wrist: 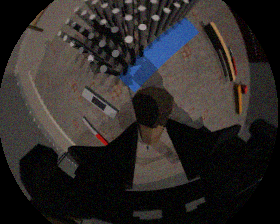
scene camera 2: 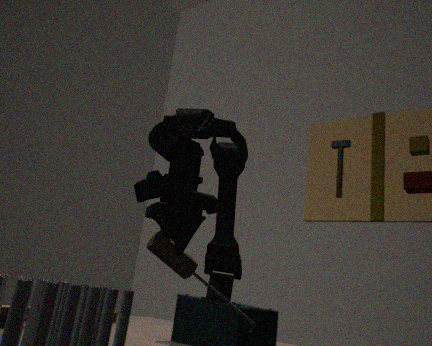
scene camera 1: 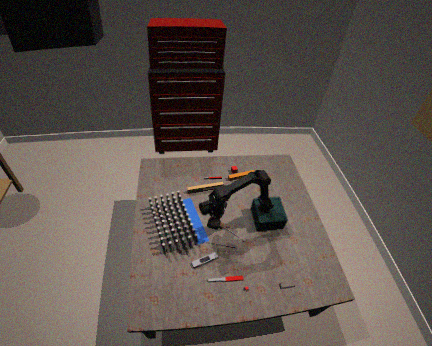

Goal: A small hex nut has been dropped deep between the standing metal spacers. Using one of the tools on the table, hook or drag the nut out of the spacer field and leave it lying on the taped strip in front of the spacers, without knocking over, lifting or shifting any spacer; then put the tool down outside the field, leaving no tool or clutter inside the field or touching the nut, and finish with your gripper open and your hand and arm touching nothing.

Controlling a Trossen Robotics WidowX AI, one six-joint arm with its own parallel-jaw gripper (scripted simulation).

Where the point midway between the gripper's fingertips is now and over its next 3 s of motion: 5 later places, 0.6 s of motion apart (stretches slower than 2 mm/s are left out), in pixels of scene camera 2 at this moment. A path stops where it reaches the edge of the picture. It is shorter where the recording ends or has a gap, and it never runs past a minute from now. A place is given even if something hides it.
My gripper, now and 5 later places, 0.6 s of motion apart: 172, 256; 146, 250; 129, 249; 117, 247; 110, 246; 103, 251
